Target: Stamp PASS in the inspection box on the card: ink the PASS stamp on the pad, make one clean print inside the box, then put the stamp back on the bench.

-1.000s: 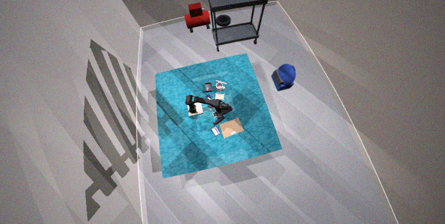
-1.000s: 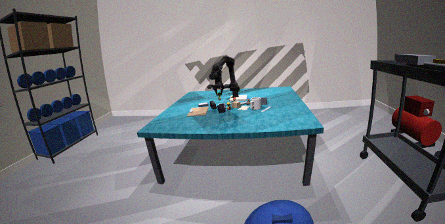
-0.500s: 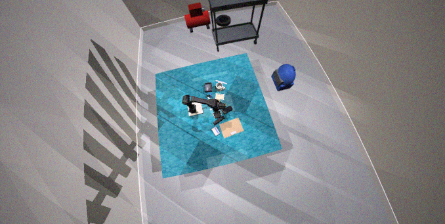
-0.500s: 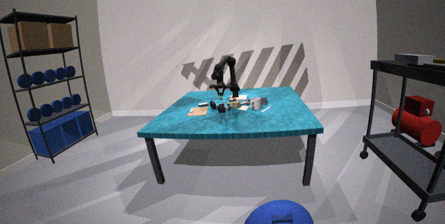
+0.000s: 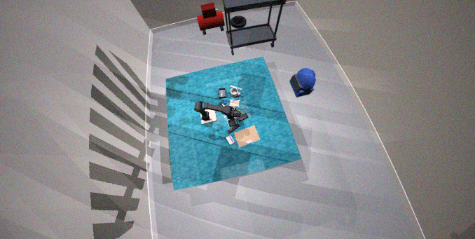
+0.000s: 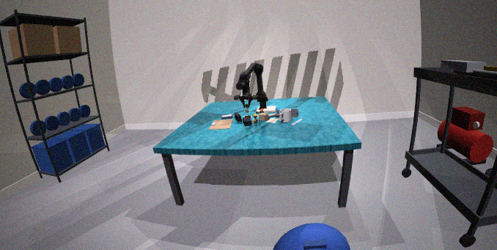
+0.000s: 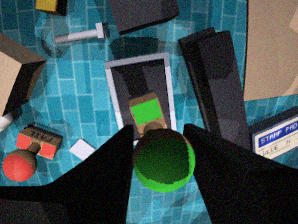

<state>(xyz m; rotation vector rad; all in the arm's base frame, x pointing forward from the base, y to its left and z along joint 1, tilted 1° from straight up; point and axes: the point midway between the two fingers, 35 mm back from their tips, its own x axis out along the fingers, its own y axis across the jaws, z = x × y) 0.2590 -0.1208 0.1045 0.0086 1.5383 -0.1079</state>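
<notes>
The ink pad lies 10 mm behind my gripper tip and 90 mm below it. Round my gripper tip: yellow-knobbed stamp: 100 mm ahead, 70 mm to the left, 70 mm below; white mug: 130 mm ahead, 290 mm to the left, 50 mm below; wooden block: 40 mm ahead, 130 mm to the left, 70 mm below.
</notes>
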